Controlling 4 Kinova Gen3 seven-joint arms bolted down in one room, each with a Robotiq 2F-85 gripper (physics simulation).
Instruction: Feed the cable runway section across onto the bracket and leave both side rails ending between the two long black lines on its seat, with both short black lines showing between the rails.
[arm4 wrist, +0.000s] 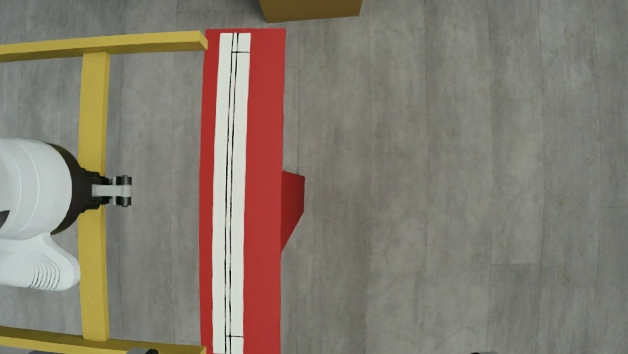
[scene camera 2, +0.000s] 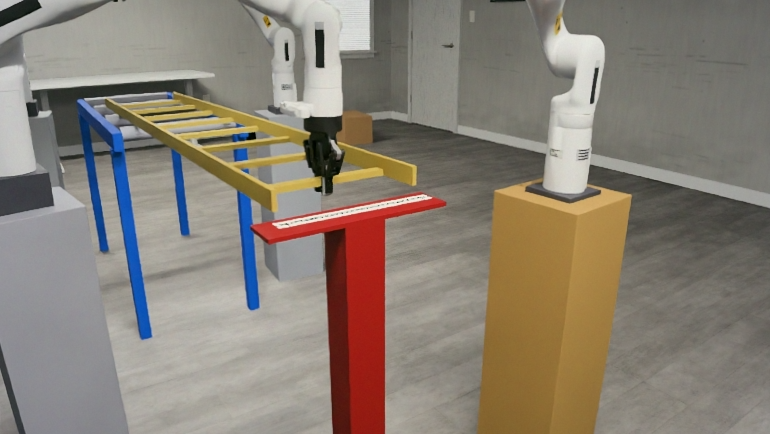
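Observation:
The yellow cable runway section (arm4 wrist: 93, 125) (scene camera 2: 199, 156) lies across the blue stand, its front part reaching toward the red bracket (arm4 wrist: 265, 150) (scene camera 2: 363, 323). In the wrist view its rail ends meet the bracket's left edge, left of the white strip (arm4 wrist: 239, 150) (scene camera 2: 350, 210) with the long black lines. Both short black lines show, at heights between the two rails. The gripper (arm4 wrist: 120, 190) (scene camera 2: 325, 186) of the arm in the middle of the scene view points down, shut on the end rung; its far finger is hidden. Arm4's gripper (arm4 wrist: 312, 350) is open, fingertips barely showing at the bottom edge.
The blue stand (scene camera 2: 129, 242) with grey rollers stands at the left. An arm stands on the tan pedestal (scene camera 2: 528, 323) at the right. Grey pedestals (scene camera 2: 48, 301) (scene camera 2: 293, 237) stand at the left and behind the bracket. A brown box (scene camera 2: 356, 127) and a white table (scene camera 2: 124, 79) are behind.

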